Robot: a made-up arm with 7 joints. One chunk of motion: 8 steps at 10 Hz.
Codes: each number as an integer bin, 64 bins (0 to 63) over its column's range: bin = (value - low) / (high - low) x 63, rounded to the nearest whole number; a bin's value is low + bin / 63 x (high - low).
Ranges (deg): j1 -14..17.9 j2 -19.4..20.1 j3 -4.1..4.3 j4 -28.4..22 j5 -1.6..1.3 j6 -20..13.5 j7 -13.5..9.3
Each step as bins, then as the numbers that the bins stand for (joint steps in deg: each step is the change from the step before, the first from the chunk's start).
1 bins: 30 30 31 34 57 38 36
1 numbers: 1.190 -0.590 0.033 -1.200 1.024 0.206 -0.471
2 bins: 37 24 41 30 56 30 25
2 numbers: 4.735 -4.352 1.367 -4.400 0.978 -4.048 -4.452
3 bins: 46 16 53 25 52 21 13
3 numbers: 9.292 -9.368 2.967 -8.400 0.794 -8.833 -8.795
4 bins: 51 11 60 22 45 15 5
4 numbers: 11.824 -12.503 3.900 -10.800 0.471 -12.024 -11.690
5 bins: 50 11 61 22 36 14 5
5 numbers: 11.317 -12.503 4.033 -10.800 0.057 -12.556 -11.690
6 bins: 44 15 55 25 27 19 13
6 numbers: 8.279 -9.995 3.233 -8.400 -0.357 -9.897 -8.795
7 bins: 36 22 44 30 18 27 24
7 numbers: 4.229 -5.606 1.767 -4.400 -0.771 -5.643 -4.814
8 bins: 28 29 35 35 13 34 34
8 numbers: 0.178 -1.217 0.567 -0.400 -1.002 -1.921 -1.195
